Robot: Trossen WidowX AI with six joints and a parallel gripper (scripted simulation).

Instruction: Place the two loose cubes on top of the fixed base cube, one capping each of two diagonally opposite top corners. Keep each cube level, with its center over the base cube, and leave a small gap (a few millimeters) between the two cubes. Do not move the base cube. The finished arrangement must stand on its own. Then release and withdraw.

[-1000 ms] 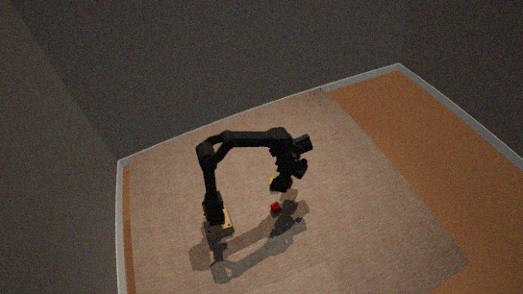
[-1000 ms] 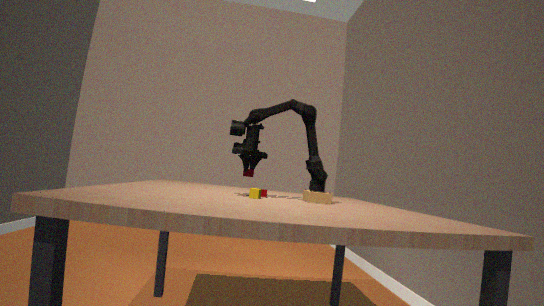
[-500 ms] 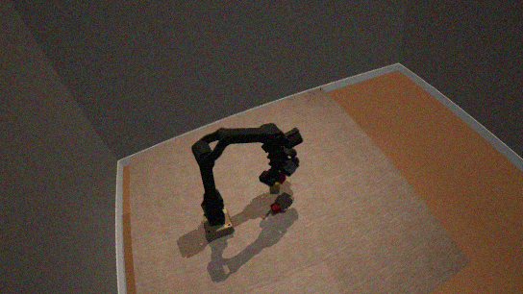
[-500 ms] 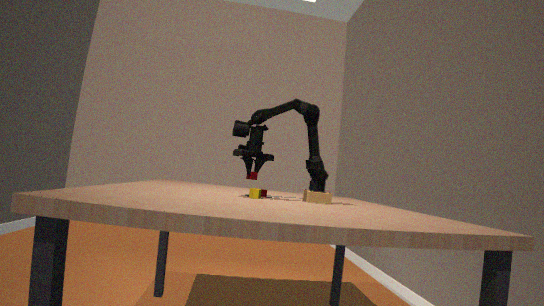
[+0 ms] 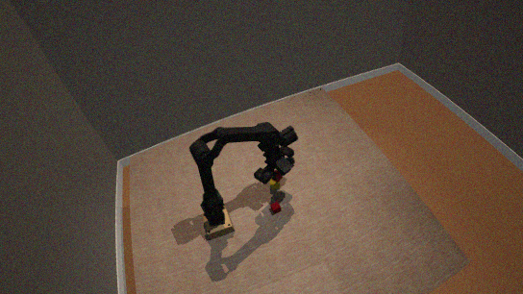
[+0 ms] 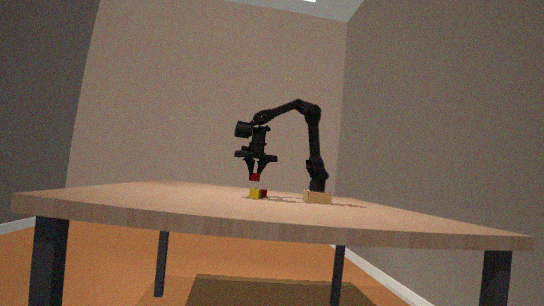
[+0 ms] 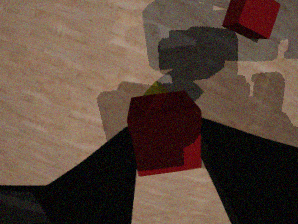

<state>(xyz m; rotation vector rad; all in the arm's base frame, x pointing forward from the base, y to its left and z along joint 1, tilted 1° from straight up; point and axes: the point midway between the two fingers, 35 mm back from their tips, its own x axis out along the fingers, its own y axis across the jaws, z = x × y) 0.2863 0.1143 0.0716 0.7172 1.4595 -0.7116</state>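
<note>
Now: gripper tip 7 cm above the yellow cube, 2 cm to the right of it and 1 cm past it.
</note>
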